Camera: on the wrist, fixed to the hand. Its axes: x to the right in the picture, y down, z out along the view.
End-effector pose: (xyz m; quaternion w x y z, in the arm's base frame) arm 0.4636 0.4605 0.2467 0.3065 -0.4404 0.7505 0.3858
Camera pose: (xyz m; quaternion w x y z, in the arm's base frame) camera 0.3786 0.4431 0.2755 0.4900 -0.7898 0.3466 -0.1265
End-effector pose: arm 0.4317 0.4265 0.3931 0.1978 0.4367 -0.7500 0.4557
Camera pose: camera 0.3501 0.4671 0.3867 0.4305 0.8057 -0.1285 0.3861
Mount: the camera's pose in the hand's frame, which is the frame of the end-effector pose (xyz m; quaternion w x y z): 0.0204 0.0797 -0.0398 0.7093 0.2024 0.0989 -0.6679
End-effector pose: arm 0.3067 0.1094 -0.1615 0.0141 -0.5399 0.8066 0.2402
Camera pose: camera 0.2377 0.0998 -0.1024 0.1999 -0.9426 0.2615 -0.0557
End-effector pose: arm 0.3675 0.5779 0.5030 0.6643 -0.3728 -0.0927 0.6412
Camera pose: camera 0.3323 0.5737 0.4188 0.9841 -0.1315 -0.1193 -0.0070
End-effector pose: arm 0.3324 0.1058 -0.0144 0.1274 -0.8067 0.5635 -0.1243
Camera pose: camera 0.2556 0.0575 -0.0035 0.1149 -0.9105 -0.1517 -0.3671
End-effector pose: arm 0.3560 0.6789 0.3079 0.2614 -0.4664 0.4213 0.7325
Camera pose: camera 0.3038 0.6039 0.3109 0.7274 -0.6318 0.1614 0.2136
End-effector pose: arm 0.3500 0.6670 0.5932 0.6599 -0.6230 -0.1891 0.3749
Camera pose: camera 0.3711 0.6502 0.5059 0.8633 -0.2191 -0.4091 -0.1982
